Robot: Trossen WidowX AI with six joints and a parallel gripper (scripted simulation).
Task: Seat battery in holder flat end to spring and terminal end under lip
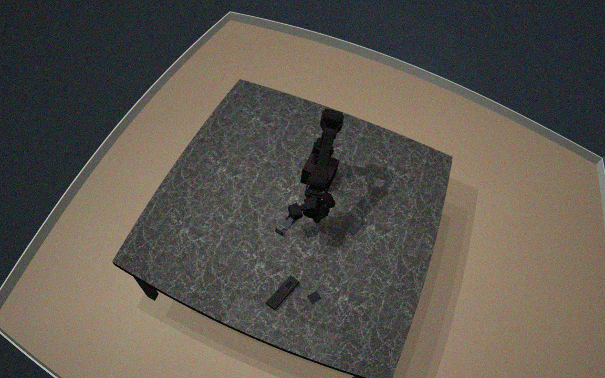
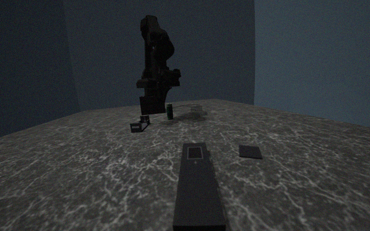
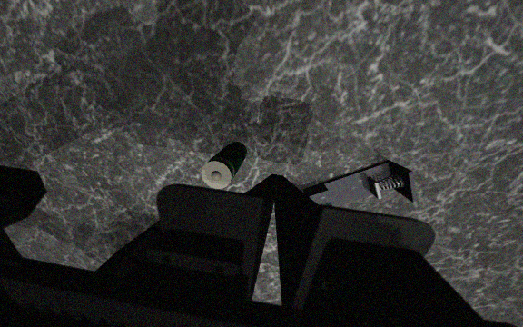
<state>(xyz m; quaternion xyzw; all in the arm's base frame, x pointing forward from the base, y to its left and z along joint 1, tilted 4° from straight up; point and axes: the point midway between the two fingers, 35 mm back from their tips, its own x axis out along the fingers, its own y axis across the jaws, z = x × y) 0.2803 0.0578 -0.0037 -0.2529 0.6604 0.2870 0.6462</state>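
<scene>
My gripper tip is 3 cm to the right of the green battery, 3 cm past it and 3 cm above it. Also, from my gripper tip: dark square plate: 31 cm ahead, 14 cm to the left, 7 cm below.
</scene>
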